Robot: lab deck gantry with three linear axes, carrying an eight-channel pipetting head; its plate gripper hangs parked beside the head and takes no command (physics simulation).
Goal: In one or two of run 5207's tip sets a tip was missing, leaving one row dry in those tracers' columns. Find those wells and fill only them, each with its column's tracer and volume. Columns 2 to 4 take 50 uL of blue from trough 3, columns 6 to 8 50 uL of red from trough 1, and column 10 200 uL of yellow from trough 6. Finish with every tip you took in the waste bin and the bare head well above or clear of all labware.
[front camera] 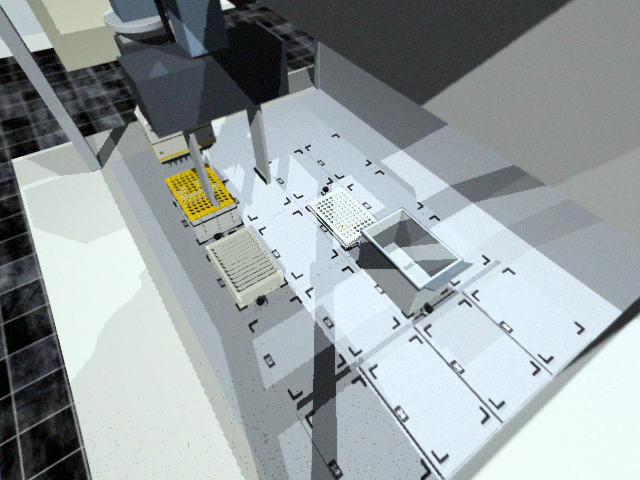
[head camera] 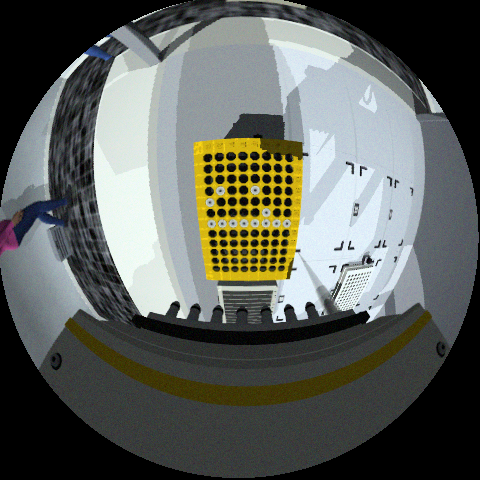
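The pipetting head [front camera: 173, 149] [head camera: 240, 425] hangs above and behind the yellow tip rack [front camera: 195, 214] [head camera: 247, 275]. A pale tip [head camera: 320, 289] shows on its rightmost channel in the head view; the other channels look bare. The rack holds one full line of tips [head camera: 244, 223] and several scattered ones. The parked plate gripper [front camera: 240, 192] has its two paddles apart with nothing between them. The trough holder [front camera: 264, 289] [head camera: 247, 286] stands in front of the rack; its liquids cannot be told. The white well plate [front camera: 341, 212] [head camera: 354, 285] shows yellow wells toward its bin end; other colours are unclear.
The waste bin [front camera: 429, 248] stands close beside the well plate and rises above it. A gantry post [front camera: 51, 82] stands at the left deck edge. A person [head camera: 30, 220] is beyond the deck's left side in the head view.
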